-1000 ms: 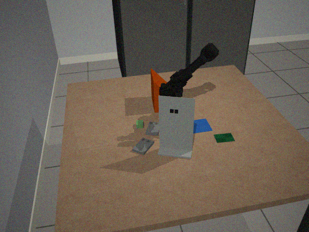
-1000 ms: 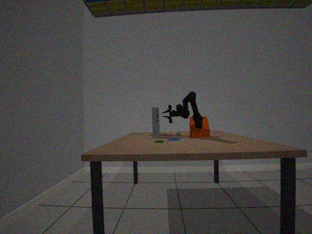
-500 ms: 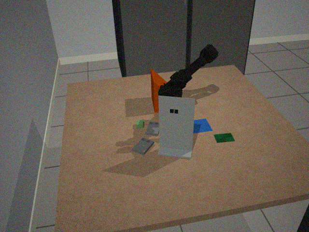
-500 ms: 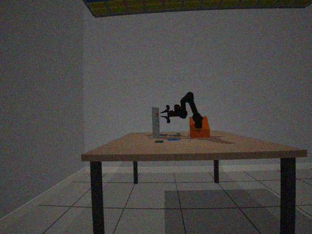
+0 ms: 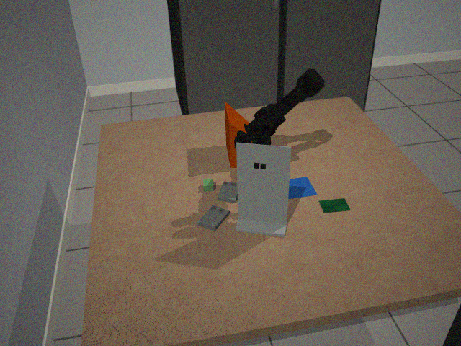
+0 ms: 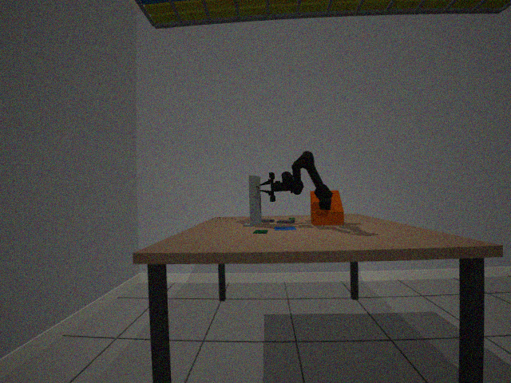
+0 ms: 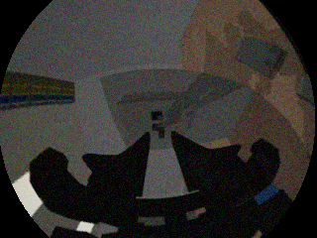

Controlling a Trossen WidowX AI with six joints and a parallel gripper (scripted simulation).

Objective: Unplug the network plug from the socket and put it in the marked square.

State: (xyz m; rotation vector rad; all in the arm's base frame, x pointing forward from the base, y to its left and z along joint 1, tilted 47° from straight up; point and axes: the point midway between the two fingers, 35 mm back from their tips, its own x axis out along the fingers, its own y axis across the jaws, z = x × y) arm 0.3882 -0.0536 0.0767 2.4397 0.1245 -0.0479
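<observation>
Now: the blue square 170 mm behind my gripper tip, 150 mm to the left of it and 240 mm below it. Round my gripper tip: small green cube 200 mm behind, 190 mm to the right, 230 mm below; grey upright panel 30 mm ahead, 10 mm to the right, 90 mm below; green square 60 mm behind, 270 mm to the left, 240 mm below.
</observation>
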